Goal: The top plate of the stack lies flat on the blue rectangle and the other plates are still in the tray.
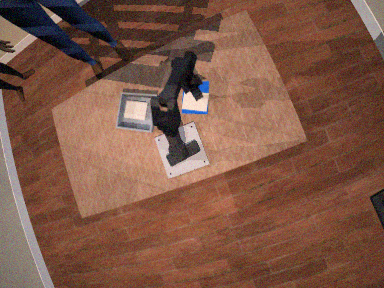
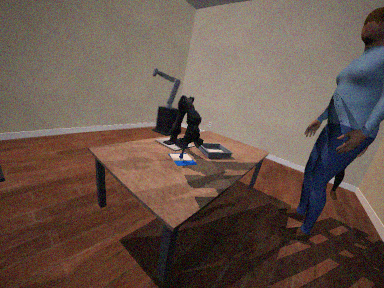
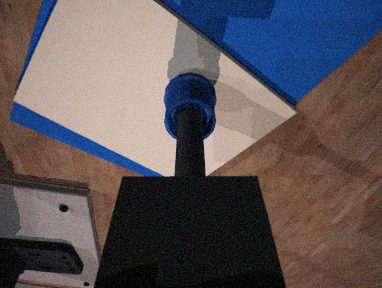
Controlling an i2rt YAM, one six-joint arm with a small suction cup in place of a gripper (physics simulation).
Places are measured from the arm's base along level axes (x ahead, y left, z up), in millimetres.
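Where they show: end effector, tool point: (image 2: 180,157) (image 3: 190,97); arm's base, origin of the base link: (image 1: 183,153) (image 2: 173,141) (image 3: 1,249).
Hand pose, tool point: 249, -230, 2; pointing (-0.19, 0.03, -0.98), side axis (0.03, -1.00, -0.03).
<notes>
Each offset is from my tool point to the centre of the thing, as dx, dy, dz. "spot": to the spot under its first point.
A cream square plate @(-15, +23, -12) (image 1: 193,104) (image 2: 187,157) (image 3: 104,71) lies flat on the blue rectangle @(spot: +35, -65, -14) (image 1: 204,86) (image 2: 186,163) (image 3: 275,43), covering its near part; a blue strip shows at the far side. My suction cup (image 1: 198,94) (image 2: 181,156) (image 3: 190,100) is over the plate's far part, a little above it, holding nothing. The grey tray @(+107, +363, +10) (image 1: 134,126) (image 2: 216,156) stands to the left of the arm, with the other cream plates @(+132, +372, -3) (image 1: 136,110) (image 2: 215,150) stacked inside.
The arm's grey base plate (image 1: 196,166) (image 3: 70,200) sits beside the rectangle. A person in blue (image 1: 76,26) (image 2: 319,177) stands near the table's tray side. Another grey arm on a black pedestal (image 2: 166,117) is behind the table.
</notes>
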